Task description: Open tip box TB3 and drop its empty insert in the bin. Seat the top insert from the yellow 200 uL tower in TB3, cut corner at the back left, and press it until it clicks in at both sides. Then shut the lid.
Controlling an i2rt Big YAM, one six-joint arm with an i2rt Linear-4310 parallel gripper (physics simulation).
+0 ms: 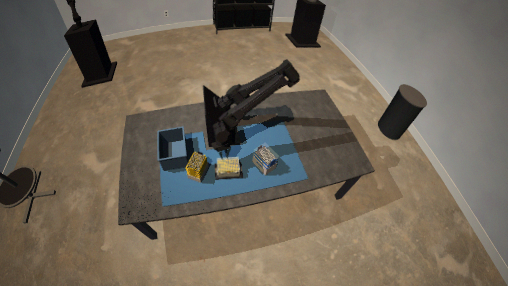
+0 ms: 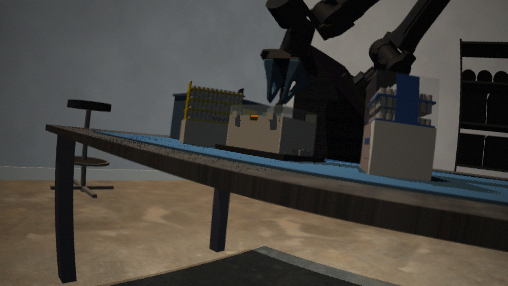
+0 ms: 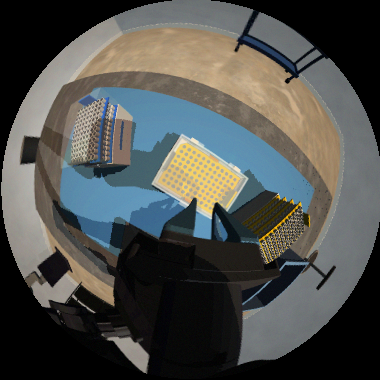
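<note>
Tip box TB3 stands in the middle of the blue mat. A yellow insert fills it, and a clear lid seems to lie down over it. My gripper hangs a little above the box's back edge. Its fingers are narrowed, with a small gap and nothing between them. The yellow 200 uL tower stands left of the box. The blue bin stands behind the tower; I cannot tell what lies in it.
A blue-trimmed tip tower stands right of the box. A dark upright panel stands behind the mat by the arm's base. The table's front edge is near the mat. A stool and a cylinder stand on the floor.
</note>
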